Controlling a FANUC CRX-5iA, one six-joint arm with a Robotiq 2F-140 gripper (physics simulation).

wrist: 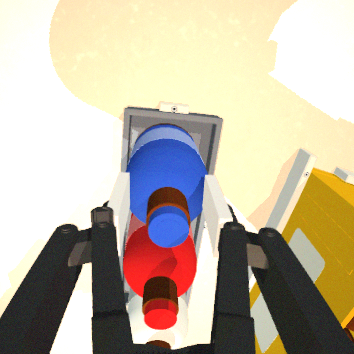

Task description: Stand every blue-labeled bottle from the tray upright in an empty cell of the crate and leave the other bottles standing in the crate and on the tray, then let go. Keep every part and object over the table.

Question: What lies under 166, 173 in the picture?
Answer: A blue-labeled bottle.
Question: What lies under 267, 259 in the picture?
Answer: My gripper.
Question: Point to a pale crate panel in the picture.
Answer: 308, 256
